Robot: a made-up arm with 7 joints.
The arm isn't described. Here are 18 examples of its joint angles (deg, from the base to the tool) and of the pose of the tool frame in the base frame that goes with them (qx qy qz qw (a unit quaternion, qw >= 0); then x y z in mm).
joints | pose
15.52 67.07 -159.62 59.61 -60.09 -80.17 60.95 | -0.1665 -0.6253 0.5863 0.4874 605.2 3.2 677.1
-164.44 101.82 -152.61 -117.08 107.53 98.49 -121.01 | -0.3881 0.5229 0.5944 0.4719 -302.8 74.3 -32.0
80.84 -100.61 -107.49 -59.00 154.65 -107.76 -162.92 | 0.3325 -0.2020 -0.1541 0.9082 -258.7 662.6 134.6
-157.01 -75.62 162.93 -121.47 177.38 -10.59 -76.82 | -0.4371 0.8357 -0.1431 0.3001 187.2 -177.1 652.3
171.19 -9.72 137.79 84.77 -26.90 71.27 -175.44 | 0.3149 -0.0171 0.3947 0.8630 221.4 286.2 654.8
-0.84 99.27 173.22 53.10 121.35 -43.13 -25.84 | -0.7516 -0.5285 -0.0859 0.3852 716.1 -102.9 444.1
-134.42 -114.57 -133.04 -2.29 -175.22 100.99 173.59 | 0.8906 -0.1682 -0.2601 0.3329 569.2 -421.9 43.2
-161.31 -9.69 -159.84 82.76 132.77 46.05 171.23 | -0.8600 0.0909 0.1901 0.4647 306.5 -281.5 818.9
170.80 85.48 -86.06 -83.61 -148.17 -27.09 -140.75 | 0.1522 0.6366 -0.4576 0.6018 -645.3 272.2 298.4
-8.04 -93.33 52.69 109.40 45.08 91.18 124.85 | 0.2677 -0.2993 -0.7193 0.5668 -305.9 -283.7 293.4
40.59 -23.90 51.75 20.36 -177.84 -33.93 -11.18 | -0.5614 -0.7417 -0.3557 0.0903 -286.7 21.4 1054.4
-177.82 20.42 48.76 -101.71 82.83 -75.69 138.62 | -0.0778 0.5602 0.6190 0.5450 -69.7 -261.1 706.1
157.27 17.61 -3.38 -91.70 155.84 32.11 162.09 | 0.3942 -0.4747 -0.0146 0.7868 161.0 145.4 787.1
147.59 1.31 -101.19 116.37 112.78 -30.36 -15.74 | 0.3374 -0.3371 -0.7341 0.4834 235.7 -183.2 593.1
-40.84 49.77 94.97 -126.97 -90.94 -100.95 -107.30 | -0.7117 0.6423 -0.0057 0.2844 40.2 272.3 593.1
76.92 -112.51 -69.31 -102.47 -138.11 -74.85 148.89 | 0.6455 0.4139 0.2071 0.6075 -425.4 397.2 42.5
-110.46 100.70 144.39 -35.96 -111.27 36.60 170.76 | 0.0841 -0.1650 0.9320 0.3117 -316.8 651.0 -94.4
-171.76 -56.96 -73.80 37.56 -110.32 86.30 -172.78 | 0.0564 -0.4052 -0.2948 0.8636 629.7 -227.3 611.3
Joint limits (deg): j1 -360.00..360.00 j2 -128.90..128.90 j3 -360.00..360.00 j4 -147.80..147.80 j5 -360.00..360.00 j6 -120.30..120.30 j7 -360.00..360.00
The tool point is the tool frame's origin. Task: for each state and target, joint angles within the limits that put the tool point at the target. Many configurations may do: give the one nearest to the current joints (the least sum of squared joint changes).
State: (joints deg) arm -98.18 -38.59 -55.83 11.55 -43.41 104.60 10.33
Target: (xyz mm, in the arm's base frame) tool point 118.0 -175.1 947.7
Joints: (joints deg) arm -133.29 -12.71 -63.25 -15.80 -46.73 118.90 10.33
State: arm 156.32 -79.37 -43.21 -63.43 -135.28 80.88 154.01
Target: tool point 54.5 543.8 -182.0
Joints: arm 117.03 -110.99 -51.19 -51.68 -135.29 62.77 154.01
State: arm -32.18 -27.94 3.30 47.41 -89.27 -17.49 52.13
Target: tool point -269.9 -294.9 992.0
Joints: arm -34.18 -44.15 6.91 39.42 -88.41 -18.87 52.13
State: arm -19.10 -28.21 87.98 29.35 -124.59 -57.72 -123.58
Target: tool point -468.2 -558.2 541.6
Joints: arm -31.14 -59.34 94.48 34.57 -123.96 -58.22 -123.58
